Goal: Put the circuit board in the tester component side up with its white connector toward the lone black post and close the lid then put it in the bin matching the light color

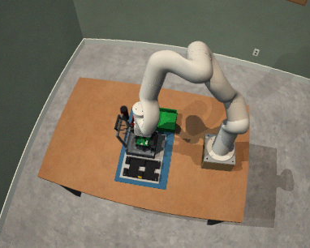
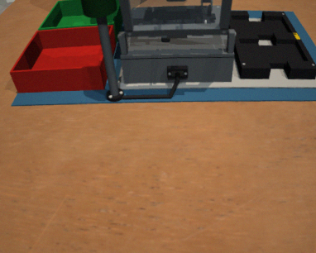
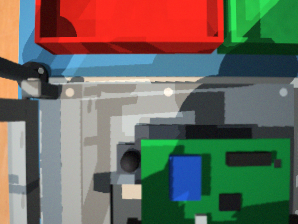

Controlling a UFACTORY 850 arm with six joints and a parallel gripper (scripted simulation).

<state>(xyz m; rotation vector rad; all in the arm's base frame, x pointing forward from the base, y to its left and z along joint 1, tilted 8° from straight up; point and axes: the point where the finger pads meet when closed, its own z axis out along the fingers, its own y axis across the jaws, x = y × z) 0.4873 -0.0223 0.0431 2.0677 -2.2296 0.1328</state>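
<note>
Now: the lid 13 cm ahead of my hand, 5 cm above it and 1 cm to the right of it. Also, from my hand: green bin 19 cm to the right, 12 cm below, 12 cm behind; green circuit board right at my hand; red bin 20 cm to the right, 12 cm below, 3 cm ahead.
</note>
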